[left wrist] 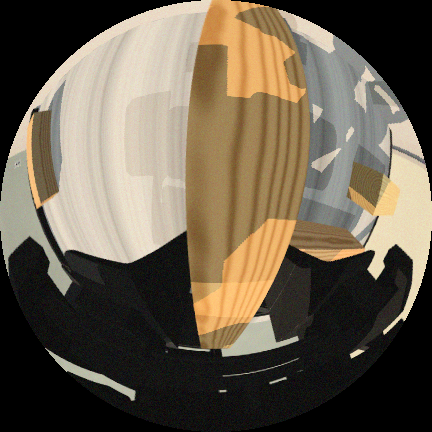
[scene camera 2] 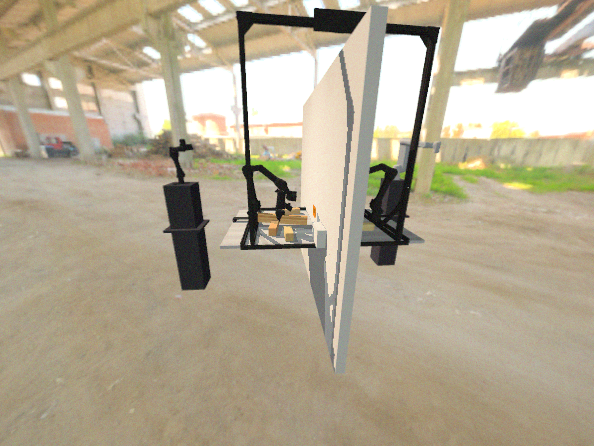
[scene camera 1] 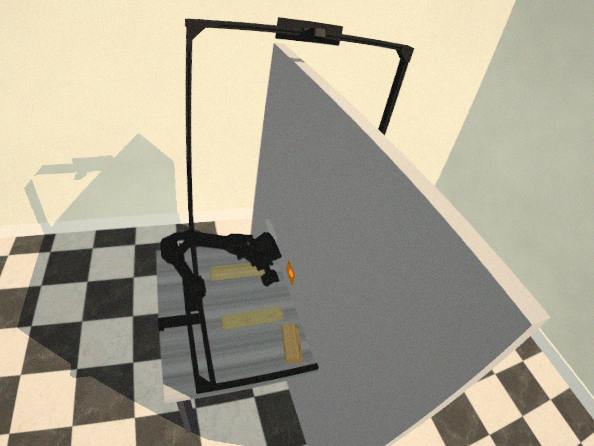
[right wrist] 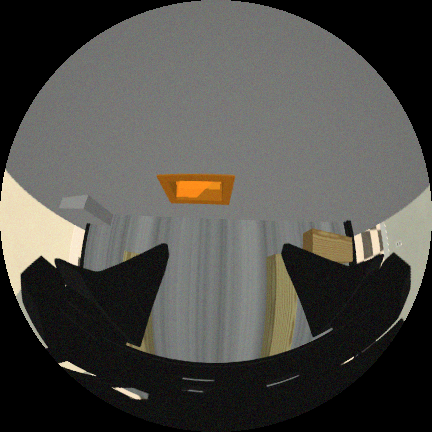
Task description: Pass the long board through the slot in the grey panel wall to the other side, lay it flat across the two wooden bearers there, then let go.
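Places are measured from the left arm's base along level axes (x back, y right, z up), in metres.
Where they show: left gripper, between the fingertips: (left wrist: 224, 232) (scene camera 2: 278, 220); right gripper, between the fingertips: (scene camera 1: 275, 272) (right wrist: 227, 250); left arm's base, origin of its link: (left wrist: 191, 311); right arm's base, origin of its link: (scene camera 2: 375, 219) (scene camera 1: 193, 304) (right wrist: 216, 393).
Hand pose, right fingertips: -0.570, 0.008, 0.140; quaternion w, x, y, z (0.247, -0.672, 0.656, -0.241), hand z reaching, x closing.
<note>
Each offset is from my right fingertips to the top centre of the thing, as dx, dy, dz. "pt": to the spot under its first point.
The long board @[+0.360, +0.032, -0.067] (scene camera 2: 294, 220) (left wrist: 245, 175) is gripped by my left gripper (scene camera 2: 280, 216) (left wrist: 224, 232), whose fingers are shut on its sides. It lies about level and seems a little above the table. The grey panel wall (scene camera 1: 380, 250) (scene camera 2: 325, 140) (right wrist: 215, 100) stands upright; the board is on its left side in scene camera 2. The orange-rimmed slot @[pt +0.085, +0.051, -0.025] (scene camera 1: 290, 265) (scene camera 2: 314, 211) (right wrist: 227, 190) is low in it. Across the wall, my right gripper (scene camera 1: 270, 276) (right wrist: 227, 250) is open and empty near the slot. Two wooden bearers @[-0.116, -0.115, -0.115] (scene camera 1: 252, 318) @[-0.126, +0.148, -0.115] (scene camera 1: 232, 271) (right wrist: 280, 310) lie beneath it, apart and roughly parallel.
A short wooden block @[+0.013, -0.262, -0.121] (scene camera 1: 291, 344) (right wrist: 327, 245) lies near the wall beside the bearers. On the board's side, loose blocks @[+0.421, +0.139, -0.109] (scene camera 2: 273, 229) @[+0.334, +0.250, -0.109] (scene camera 2: 289, 233) @[pt +0.292, -0.233, -0.149] (left wrist: 46, 155) (left wrist: 372, 187) lie around it. A grey block (scene camera 2: 320, 236) (right wrist: 75, 202) juts at the wall. A black frame (scene camera 1: 189, 125) (scene camera 2: 245, 90) surrounds the table.
</note>
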